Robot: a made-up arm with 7 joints.
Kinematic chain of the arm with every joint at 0, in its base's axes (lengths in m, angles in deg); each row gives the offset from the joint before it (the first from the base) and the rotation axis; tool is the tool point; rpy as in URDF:
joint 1: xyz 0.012 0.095 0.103 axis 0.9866 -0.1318 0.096
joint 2: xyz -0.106 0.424 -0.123 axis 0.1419 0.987 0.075
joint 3: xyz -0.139 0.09 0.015 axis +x
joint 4: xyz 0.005 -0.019 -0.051 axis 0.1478 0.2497 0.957
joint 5: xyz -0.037 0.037 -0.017 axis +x
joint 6: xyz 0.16 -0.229 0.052 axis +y
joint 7: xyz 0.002 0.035 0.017 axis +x
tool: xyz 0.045 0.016 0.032 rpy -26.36 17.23 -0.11
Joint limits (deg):
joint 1: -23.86..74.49
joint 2: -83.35..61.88
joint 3: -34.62..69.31
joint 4: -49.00..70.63
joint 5: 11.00..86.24
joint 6: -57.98..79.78
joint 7: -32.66..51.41
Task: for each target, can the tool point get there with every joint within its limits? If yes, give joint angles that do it. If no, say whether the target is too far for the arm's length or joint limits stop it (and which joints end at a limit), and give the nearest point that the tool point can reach.
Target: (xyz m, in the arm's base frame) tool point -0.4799 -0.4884 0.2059
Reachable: no: joint limits stop it (at a limit: joint 1, joint 3, joint 4, joint 7) | nearest point -0.2624 0.0814 0.3851 | short by 0.636 m
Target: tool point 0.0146 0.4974 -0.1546
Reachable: yes | joints -0.09 -9.40 -16.48 29.52 47.07 27.32 20.17
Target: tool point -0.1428 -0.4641 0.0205
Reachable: no: joint limits stop it (at a limit: joint 1, joint 3, joint 4, joint 7) | nearest point -0.1588 0.0851 0.3354 | short by 0.633 m
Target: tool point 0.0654 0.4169 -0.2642
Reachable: yes | joints -15.43 -37.57 24.95 -6.78 56.67 25.58 11.99
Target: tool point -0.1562 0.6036 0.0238
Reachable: yes | joints 30.16 22.21 26.50 -16.31 46.04 43.74 -6.25
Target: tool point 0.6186 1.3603 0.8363
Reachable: no: too far | nearest point 0.0641 0.8020 0.4657 | short by 0.870 m
